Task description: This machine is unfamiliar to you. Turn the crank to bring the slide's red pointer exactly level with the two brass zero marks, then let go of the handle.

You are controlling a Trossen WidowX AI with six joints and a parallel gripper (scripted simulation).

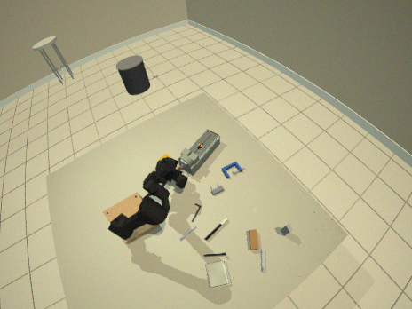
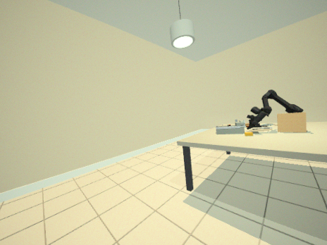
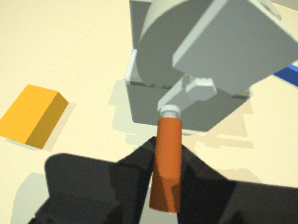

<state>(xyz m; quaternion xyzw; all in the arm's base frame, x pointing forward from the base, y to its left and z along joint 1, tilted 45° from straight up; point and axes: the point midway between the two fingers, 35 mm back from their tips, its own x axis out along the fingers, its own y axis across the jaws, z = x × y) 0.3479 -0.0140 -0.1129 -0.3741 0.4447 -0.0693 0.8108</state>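
My gripper tip is now 20 mm past the orange block, 140 mm to the right of it and 20 mm above it. From my gripper tip the other things lie so: red pointer: 150 mm ahead, 30 mm to the left, 50 mm above; grey clamp: 80 mm ahead, 190 mm to the right, 30 mm below; brown crank handle: 20 mm behind, 30 mm above.
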